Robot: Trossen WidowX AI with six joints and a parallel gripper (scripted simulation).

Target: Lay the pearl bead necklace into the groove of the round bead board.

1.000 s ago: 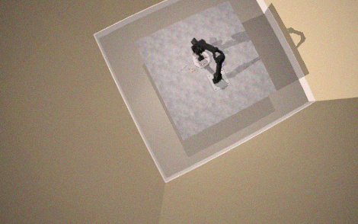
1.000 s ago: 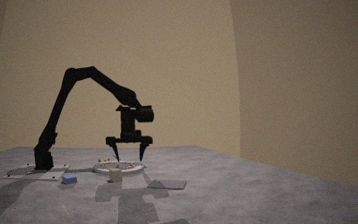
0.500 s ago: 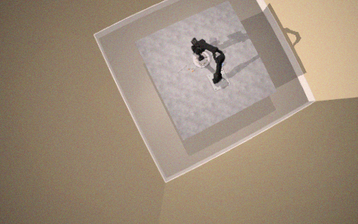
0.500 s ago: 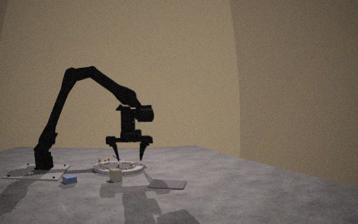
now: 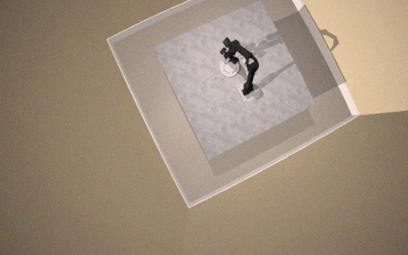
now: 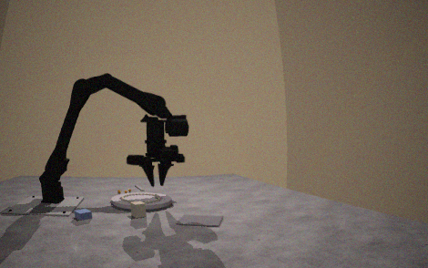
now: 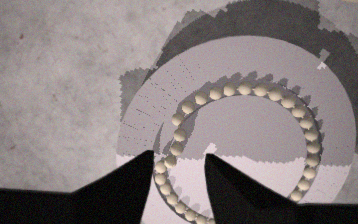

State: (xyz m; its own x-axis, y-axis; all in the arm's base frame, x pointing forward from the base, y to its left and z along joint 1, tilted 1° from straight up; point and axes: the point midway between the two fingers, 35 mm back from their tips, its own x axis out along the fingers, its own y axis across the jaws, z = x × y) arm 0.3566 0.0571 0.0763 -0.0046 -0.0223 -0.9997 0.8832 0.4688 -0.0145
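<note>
The round bead board lies 60 mm behind my gripper tip and 40 mm below it. Also, from my gripper tip: flat grey plate: 230 mm to the right, 100 mm ahead, 50 mm below; cream cube: 170 mm to the right, 60 mm behind, 30 mm below; blue block: 200 mm to the right, 200 mm behind, 40 mm below.
</note>
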